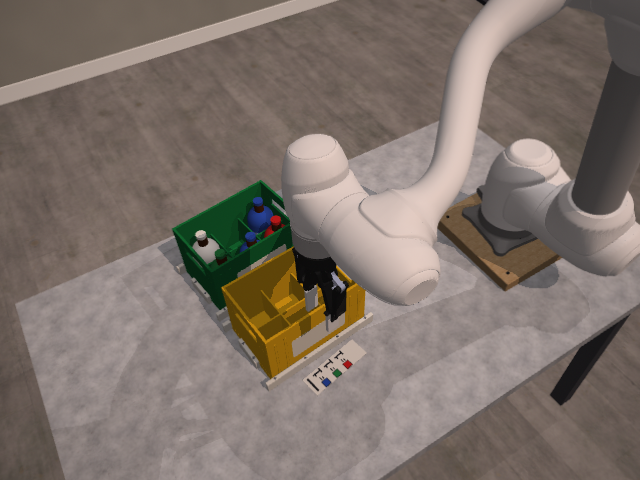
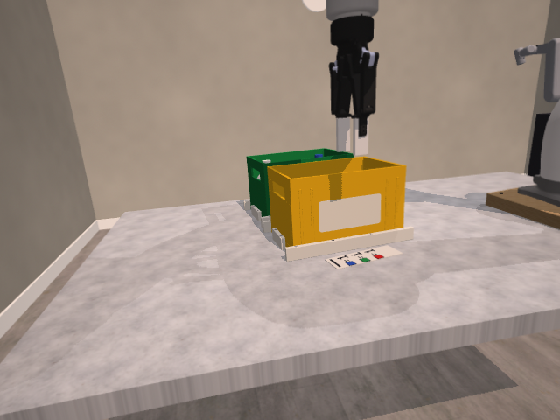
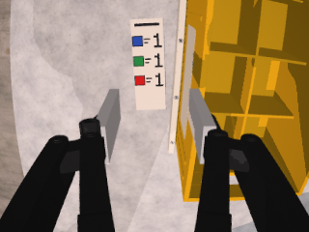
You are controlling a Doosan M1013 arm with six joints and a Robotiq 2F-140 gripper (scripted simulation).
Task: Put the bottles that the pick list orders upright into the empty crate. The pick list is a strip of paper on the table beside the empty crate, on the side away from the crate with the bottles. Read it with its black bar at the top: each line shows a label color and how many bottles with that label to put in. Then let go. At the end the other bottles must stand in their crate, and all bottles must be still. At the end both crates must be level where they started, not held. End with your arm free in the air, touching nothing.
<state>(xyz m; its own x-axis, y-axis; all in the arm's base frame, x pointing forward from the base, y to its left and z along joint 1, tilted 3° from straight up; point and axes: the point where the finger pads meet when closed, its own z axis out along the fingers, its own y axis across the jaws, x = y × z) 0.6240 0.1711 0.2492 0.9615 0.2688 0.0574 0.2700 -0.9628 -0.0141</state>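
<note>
My hand is 33 cm to the left of the blue bottle, 17 cm above it and 5 cm short of it. Round my hand: green bottle (31 cm to the right, 17 cm below, 13 cm ahead); then yellow crate (17 cm below, 14 cm to the right, 1 cm ahead); then pick list (25 cm below, 2 cm behind).
</note>
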